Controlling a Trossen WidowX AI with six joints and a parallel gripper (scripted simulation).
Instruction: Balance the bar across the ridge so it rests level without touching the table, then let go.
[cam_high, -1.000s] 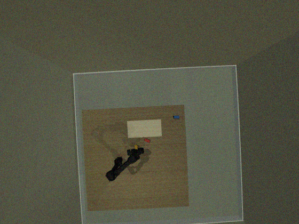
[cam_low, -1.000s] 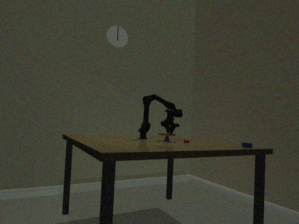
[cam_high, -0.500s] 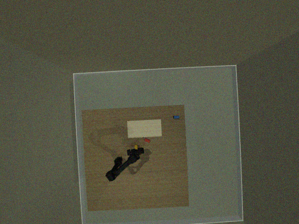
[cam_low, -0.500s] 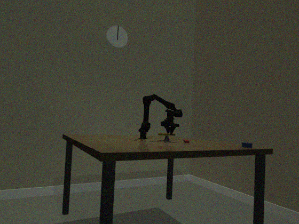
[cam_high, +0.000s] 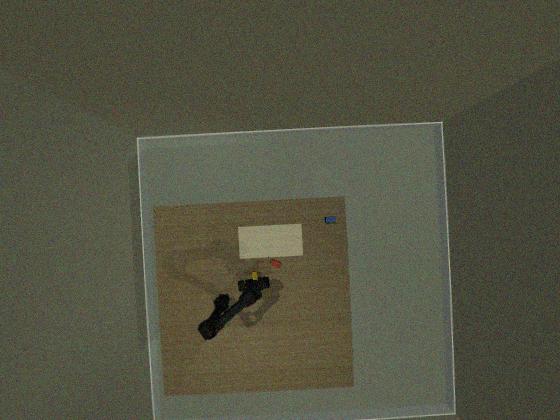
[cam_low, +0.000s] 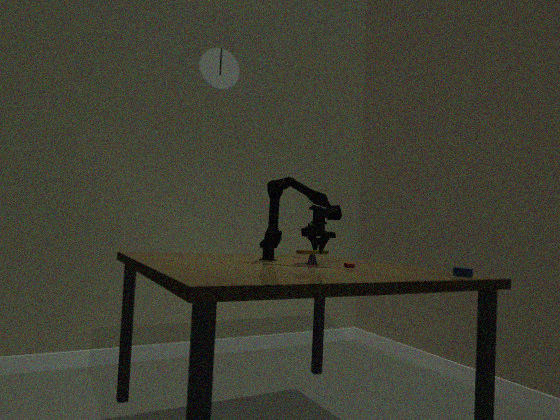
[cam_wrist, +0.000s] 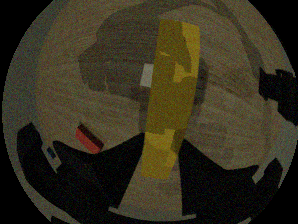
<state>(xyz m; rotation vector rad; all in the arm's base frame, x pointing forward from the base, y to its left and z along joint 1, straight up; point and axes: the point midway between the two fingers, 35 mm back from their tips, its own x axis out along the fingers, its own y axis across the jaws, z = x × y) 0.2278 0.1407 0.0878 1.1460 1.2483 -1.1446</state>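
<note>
Now: the yellow bar 3 cm to the right of my gripper tip. Also, from my gripper tip: blue block (51 cm ahead, 36 cm to the left, 4 cm below); then red block (13 cm ahead, 8 cm to the left, 5 cm below).
</note>
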